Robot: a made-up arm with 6 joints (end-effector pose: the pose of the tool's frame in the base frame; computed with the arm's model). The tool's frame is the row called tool. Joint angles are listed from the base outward.
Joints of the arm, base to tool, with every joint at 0 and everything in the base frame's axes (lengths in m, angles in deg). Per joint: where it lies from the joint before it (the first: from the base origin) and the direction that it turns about. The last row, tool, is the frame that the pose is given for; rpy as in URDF.
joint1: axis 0 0 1 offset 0 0 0.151
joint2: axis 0.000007 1 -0.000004 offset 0 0 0
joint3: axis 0.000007 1 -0.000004 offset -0.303 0 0.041
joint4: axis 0.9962 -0.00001 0.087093 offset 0.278 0 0.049
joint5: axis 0.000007 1 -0.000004 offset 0 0 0
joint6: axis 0.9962 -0.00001 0.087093 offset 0.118 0 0.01
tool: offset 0 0 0 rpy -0.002 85.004 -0.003
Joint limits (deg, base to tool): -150..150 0..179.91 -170..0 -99.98..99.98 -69.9..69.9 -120..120
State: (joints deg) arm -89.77 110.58 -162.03 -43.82 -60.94 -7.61
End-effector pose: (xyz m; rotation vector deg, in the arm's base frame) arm 0.0726 -0.2493 0.7576 -50.74 2.10 -122.11
Working (the frame after each row of the table, in the pose's form):
after joint1: 0.0000 0.0000 0.1510 0.00 0.00 -89.77
after joint2: 0.0000 0.0000 0.1510 83.95 84.29 -58.15
after joint3: 0.0006 -0.1449 0.4203 -40.06 -40.22 -83.14
after joint4: 0.0011 -0.2798 0.6682 -72.21 -8.32 -102.34
after joint5: 0.0011 -0.2798 0.6682 -119.14 -41.69 -53.86
after joint6: 0.0726 -0.2493 0.7576 -125.58 -39.80 -58.38

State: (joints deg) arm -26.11 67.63 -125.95 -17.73 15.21 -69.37
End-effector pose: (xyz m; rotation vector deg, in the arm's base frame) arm 0.0900 -0.0547 0.7977 -19.96 44.57 -108.58
Working (the frame after each row of the table, in the pose's form):
after joint1: 0.0000 0.0000 0.1510 0.00 0.00 -26.11
after joint2: 0.0000 0.0000 0.1510 15.40 66.40 -22.99
after joint3: -0.0695 0.0341 0.4468 -13.28 -57.27 -23.80
after joint4: 0.0242 -0.0118 0.7091 -28.41 -53.68 -34.05
after joint5: 0.0242 -0.0118 0.7091 -23.23 -39.24 -36.83
after joint6: 0.0900 -0.0547 0.7977 -84.98 -13.95 -64.22

